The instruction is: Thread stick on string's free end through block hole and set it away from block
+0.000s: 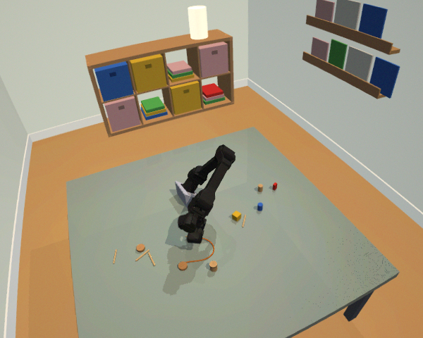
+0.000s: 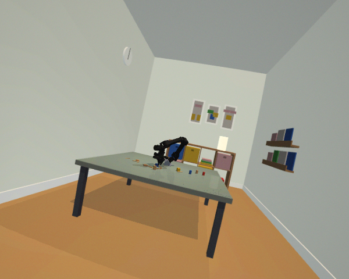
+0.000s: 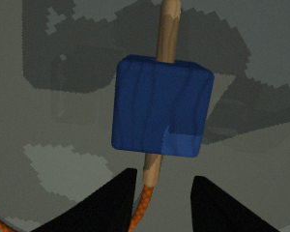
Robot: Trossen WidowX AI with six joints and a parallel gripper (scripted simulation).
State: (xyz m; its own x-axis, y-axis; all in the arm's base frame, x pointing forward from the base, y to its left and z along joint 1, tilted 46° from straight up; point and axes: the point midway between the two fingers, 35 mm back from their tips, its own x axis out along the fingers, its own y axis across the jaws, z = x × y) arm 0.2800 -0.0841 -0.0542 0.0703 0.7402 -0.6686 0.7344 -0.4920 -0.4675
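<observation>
Right now the blue cube is 20 mm behind my gripper tip, 30 mm to the right of it and 10 mm below it. From my gripper tip the other things lie so: yellow cube (210 mm to the left, 10 mm below); then round wooden button (90 mm ahead, 140 mm to the right, 20 mm below); then thin wooden stick (10 mm behind, 20 mm to the right, 10 mm below).
</observation>
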